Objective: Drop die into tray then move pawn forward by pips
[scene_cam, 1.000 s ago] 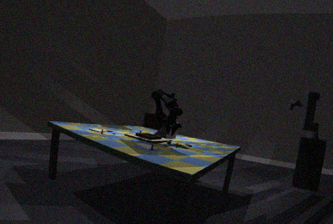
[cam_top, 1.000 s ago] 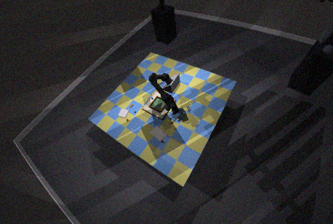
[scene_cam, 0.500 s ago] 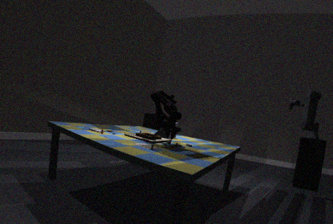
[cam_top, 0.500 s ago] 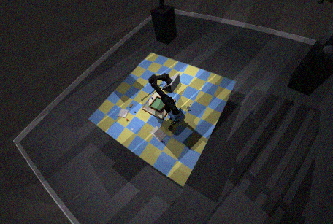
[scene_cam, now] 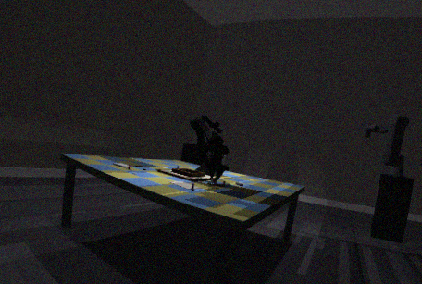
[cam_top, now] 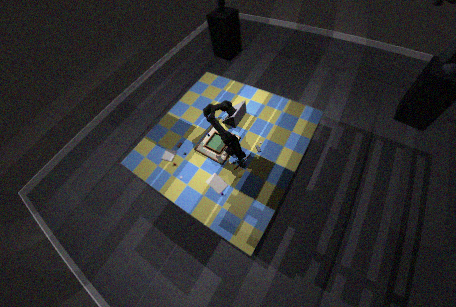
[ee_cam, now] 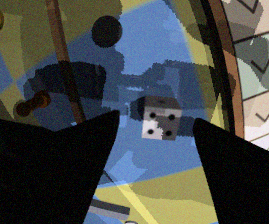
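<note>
Now: the die 1 cm below my gripper tip. The rest, counted from my gripper tip: thin brown stick (7 cm to the left, 3 cm ahead, 2 cm below); white sheet (28 cm ahead, 2 cm below, 1 cm to the left).
</note>
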